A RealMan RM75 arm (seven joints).
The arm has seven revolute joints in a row. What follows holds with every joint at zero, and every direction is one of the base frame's.
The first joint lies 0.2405 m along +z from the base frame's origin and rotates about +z.
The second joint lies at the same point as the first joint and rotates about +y.
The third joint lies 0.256 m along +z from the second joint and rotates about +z.
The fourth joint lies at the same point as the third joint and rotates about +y.
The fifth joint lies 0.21 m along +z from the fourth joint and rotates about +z.
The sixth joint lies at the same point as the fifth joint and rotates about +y.
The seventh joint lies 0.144 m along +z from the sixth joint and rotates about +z.
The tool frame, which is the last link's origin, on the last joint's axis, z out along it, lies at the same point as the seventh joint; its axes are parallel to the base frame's.
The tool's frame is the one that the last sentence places.
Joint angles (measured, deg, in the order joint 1, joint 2, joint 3, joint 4, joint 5, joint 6, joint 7), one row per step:
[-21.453 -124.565 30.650 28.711 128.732 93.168 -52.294]
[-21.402 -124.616 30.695 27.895 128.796 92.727 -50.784]
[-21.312 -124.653 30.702 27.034 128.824 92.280 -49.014]
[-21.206 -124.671 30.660 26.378 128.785 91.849 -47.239]
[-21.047 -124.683 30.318 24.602 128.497 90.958 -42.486]
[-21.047 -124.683 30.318 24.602 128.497 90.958 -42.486]
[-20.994 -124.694 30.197 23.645 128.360 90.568 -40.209]
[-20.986 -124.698 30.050 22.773 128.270 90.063 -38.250]
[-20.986 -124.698 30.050 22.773 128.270 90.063 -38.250]
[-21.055 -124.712 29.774 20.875 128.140 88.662 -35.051]
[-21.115 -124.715 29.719 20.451 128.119 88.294 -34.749]
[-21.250 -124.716 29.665 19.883 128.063 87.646 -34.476]
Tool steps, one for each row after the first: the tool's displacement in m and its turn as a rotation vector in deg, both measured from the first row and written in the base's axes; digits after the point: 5 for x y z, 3 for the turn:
[-0.00020 -0.00188 -0.00306 0.253 0.140 -0.775]
[-0.00055 -0.00396 -0.00607 0.652 0.299 -1.691]
[-0.00113 -0.00545 -0.00820 1.260 0.561 -2.648]
[-0.00166 -0.00857 -0.01307 3.107 0.942 -5.254]
[-0.00166 -0.00857 -0.01307 3.107 0.942 -5.254]
[-0.00152 -0.01035 -0.01577 3.889 1.039 -6.511]
[-0.00160 -0.01160 -0.01827 4.607 1.246 -7.517]
[-0.00160 -0.01160 -0.01827 4.607 1.246 -7.517]
[-0.00192 -0.01375 -0.02408 5.706 1.746 -8.785]
[-0.00193 -0.01398 -0.02543 5.777 1.808 -8.739]
[-0.00201 -0.01377 -0.02732 5.866 1.989 -8.559]

